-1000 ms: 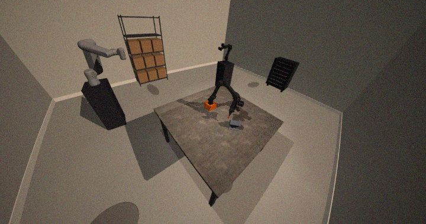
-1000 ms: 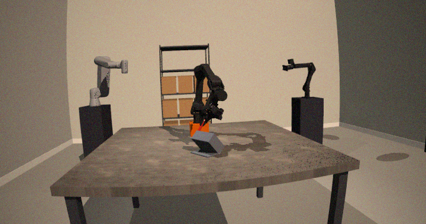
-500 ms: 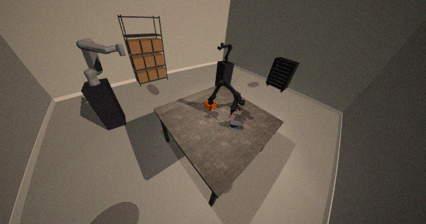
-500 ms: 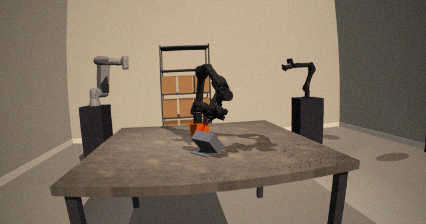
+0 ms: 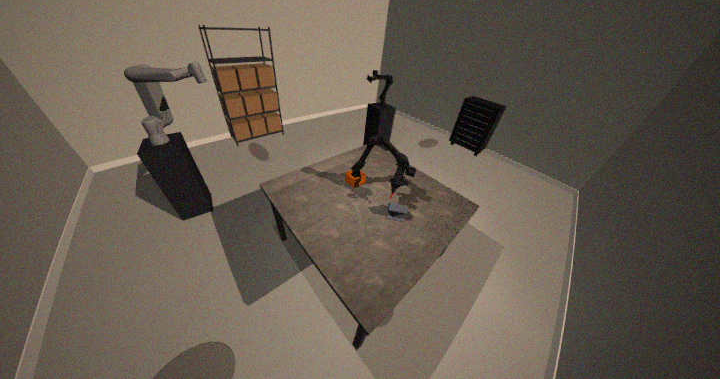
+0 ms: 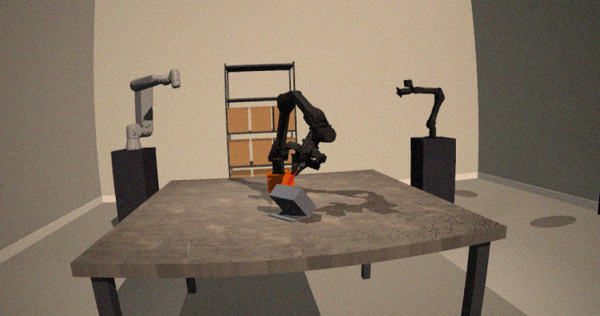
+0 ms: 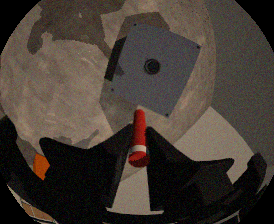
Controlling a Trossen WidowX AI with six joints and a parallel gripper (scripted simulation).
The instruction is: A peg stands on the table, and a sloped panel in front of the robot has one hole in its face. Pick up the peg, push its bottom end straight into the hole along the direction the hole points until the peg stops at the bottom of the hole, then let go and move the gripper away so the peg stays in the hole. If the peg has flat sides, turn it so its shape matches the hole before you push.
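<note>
Right now the grey sloped panel is 8 cm below my gripper tip, 8 cm ahead of it and 1 cm to the right of it. Also, from my gripper tip: red round peg (1 cm to the left, 1 cm behind, 1 cm above).
</note>
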